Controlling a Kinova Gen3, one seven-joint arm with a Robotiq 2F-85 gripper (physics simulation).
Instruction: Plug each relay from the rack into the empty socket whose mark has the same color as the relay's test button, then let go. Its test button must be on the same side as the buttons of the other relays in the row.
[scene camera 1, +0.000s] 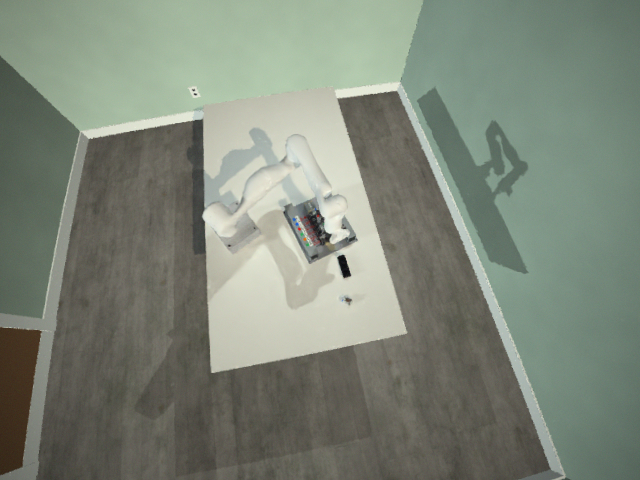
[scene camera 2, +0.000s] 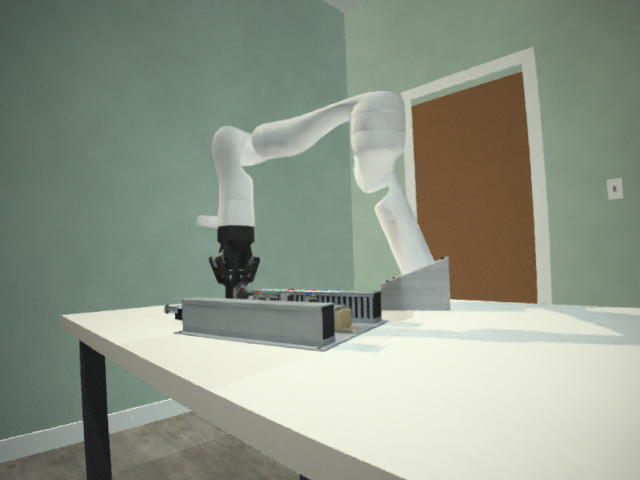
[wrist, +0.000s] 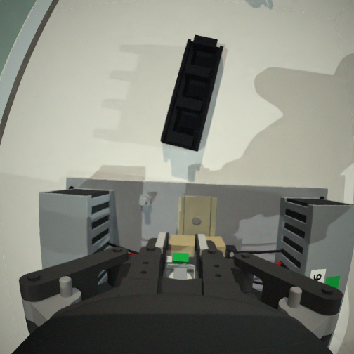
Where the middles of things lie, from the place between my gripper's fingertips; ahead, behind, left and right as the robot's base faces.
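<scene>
There's a black rack (wrist: 184, 123) that's 130 mm to the right of my hand and 30 mm below it. The socket panel (scene camera 2: 340, 338), now, that's 110 mm to the left of my hand, 20 mm behind it and 40 mm below it.
</scene>
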